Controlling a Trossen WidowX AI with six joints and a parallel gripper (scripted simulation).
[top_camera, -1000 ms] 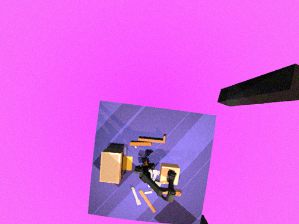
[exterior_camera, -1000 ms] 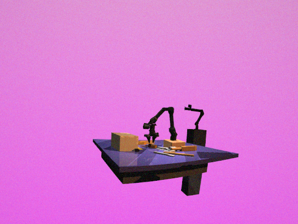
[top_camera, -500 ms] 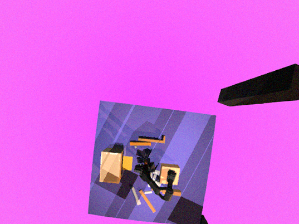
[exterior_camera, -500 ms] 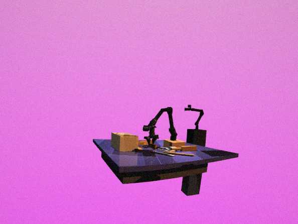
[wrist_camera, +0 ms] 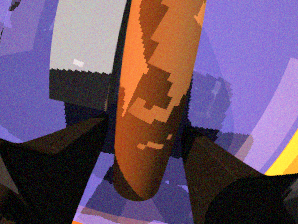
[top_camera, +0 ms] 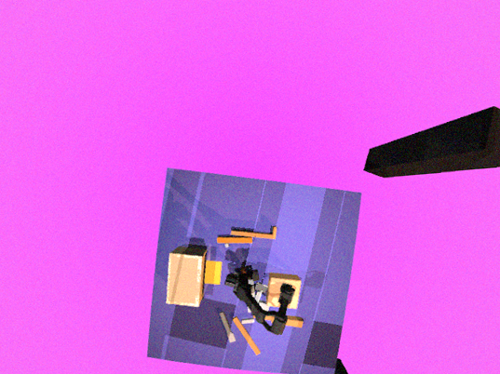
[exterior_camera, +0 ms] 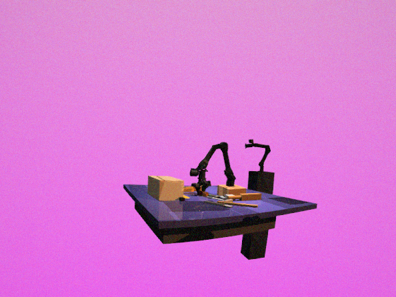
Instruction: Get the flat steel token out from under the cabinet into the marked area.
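Right now the grey bar is 70 mm behind my gripper tip and 70 mm to the left of it. From my gripper tip the other things lie so: small white piece 130 mm behind, 300 mm to the left; then orange block 290 mm behind, 230 mm to the left, 20 mm above; then orange bar 120 mm ahead, 180 mm to the right, 10 mm above.
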